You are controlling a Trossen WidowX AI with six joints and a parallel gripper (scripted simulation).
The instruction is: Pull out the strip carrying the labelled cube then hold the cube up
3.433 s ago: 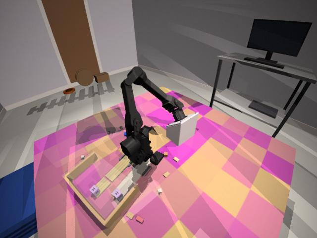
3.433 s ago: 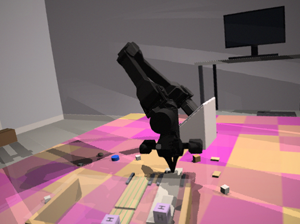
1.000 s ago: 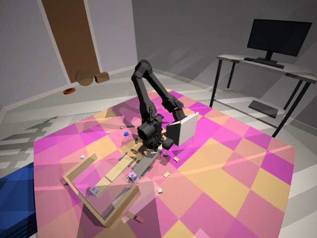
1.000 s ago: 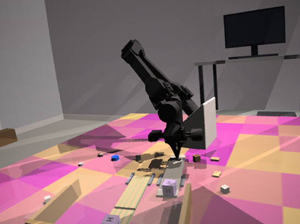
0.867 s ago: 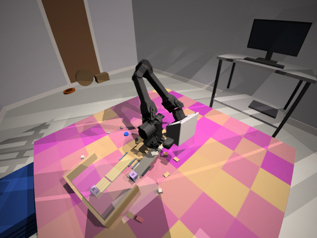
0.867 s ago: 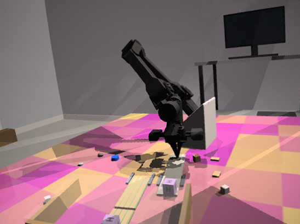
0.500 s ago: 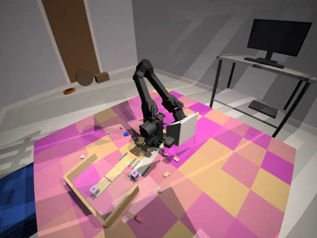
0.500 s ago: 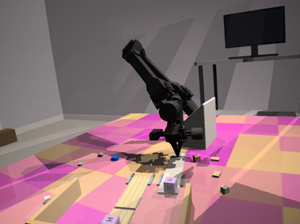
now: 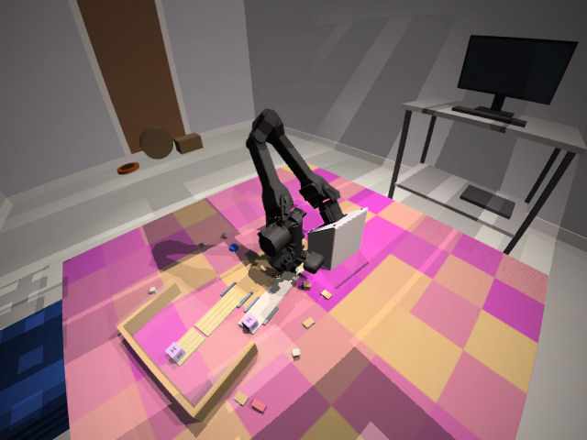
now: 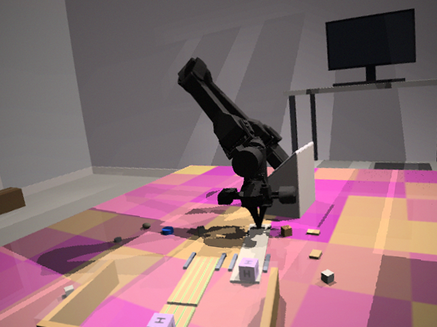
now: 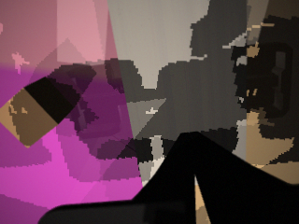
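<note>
Now: the white strip 10 cm ahead of my gripper tip and 2 cm to the left of it. Round my gripper tip: blue disc 7 cm ahead, 23 cm to the right.
</note>
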